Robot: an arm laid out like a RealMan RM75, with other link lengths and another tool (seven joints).
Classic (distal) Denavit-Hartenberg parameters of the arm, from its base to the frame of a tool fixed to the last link. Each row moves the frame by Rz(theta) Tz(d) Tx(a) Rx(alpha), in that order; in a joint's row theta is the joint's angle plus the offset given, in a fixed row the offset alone. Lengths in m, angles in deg.
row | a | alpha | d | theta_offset
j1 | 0 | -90 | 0.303 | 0
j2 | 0 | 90 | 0 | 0
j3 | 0 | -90 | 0.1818 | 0
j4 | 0 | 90 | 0 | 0
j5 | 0 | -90 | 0.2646 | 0
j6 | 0 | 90 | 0 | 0
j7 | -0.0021 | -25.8 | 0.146 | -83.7
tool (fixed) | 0 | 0 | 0.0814 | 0
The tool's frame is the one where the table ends.
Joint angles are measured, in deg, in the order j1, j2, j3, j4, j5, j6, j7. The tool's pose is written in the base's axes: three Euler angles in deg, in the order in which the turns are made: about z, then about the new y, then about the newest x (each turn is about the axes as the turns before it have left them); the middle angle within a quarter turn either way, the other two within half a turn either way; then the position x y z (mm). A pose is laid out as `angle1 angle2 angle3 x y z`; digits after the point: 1 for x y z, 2 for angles.
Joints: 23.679, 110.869, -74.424, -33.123, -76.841, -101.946, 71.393
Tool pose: 73.21 10.66 -164.12 177.0 283.8 11.9
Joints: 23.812, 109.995, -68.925, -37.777, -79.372, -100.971, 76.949
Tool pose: 71.02 7.69 -164.79 173.6 307.0 37.4
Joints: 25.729, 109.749, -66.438, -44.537, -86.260, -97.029, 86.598
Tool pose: 67.28 6.12 -171.82 167.7 329.7 47.4
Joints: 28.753, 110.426, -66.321, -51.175, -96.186, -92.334, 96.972
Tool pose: 63.31 3.34 178.45 162.0 349.0 45.2
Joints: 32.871, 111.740, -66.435, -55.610, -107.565, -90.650, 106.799
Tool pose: 60.07 0.72 168.65 156.8 358.6 40.2
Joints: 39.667, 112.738, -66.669, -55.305, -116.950, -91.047, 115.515
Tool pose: 57.31 -0.46 160.22 144.3 363.9 32.2
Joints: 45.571, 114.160, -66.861, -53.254, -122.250, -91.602, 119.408
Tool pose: 57.40 -0.30 155.20 128.0 364.6 19.9
